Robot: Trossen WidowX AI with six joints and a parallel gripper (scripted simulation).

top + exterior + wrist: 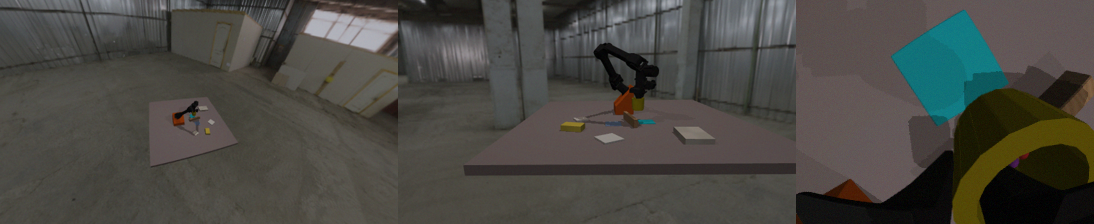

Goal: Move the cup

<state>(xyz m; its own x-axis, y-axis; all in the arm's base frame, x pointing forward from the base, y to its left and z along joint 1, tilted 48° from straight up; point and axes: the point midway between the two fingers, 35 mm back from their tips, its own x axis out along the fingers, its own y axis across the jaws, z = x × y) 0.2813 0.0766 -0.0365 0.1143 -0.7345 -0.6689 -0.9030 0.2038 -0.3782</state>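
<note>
Right now the teal pad is 11 cm below my gripper tip, 4 cm to the left of it and 1 cm ahead of it. Also, from my gripper tip: yellow cup 2 cm ahead, 1 cm to the right; then beige slab 28 cm ahead, 22 cm to the left, 9 cm below; then wooden block 9 cm below, 6 cm to the right, 4 cm ahead.
</note>
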